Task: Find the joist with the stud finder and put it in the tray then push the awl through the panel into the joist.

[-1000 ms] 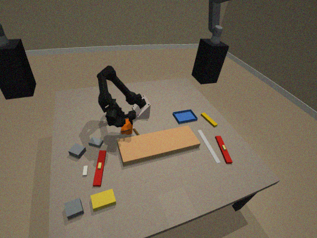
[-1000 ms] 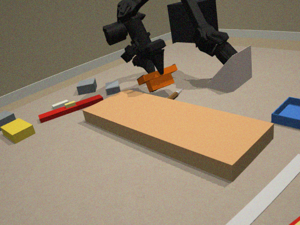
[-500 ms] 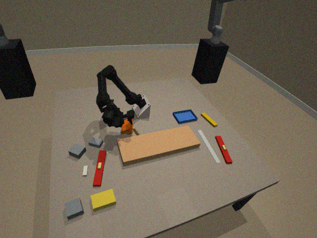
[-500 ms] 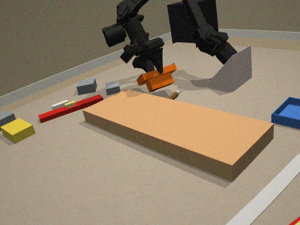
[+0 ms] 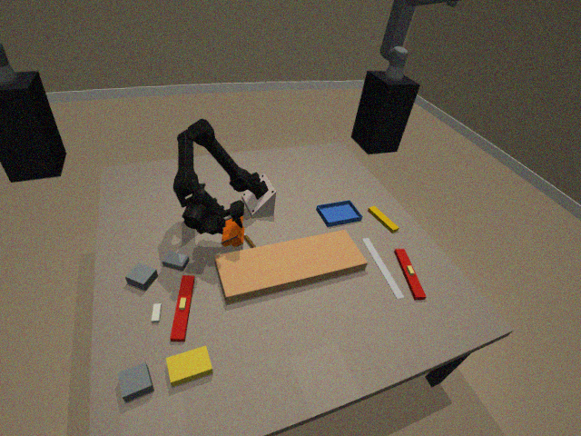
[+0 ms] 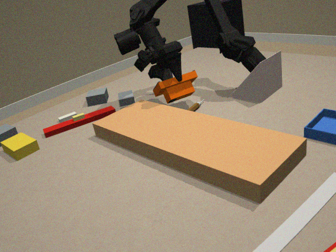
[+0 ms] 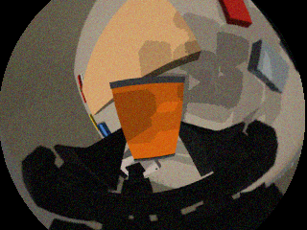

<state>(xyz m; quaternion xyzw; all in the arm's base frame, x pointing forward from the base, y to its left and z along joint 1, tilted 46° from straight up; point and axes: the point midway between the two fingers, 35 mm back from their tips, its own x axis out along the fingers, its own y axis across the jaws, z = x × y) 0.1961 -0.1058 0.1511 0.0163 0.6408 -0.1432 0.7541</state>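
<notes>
The awl is 6 cm below my gripper tip, 5 cm to the left of it and 2 cm behind it. From my gripper tip the other things lie so: small white piece (30 cm to the right, 23 cm ahead, 6 cm below); blue tray (48 cm to the left, 6 cm below, 6 cm behind); orange stud finder (2 cm below, 2 cm ahead, 1 cm to the left).
</notes>
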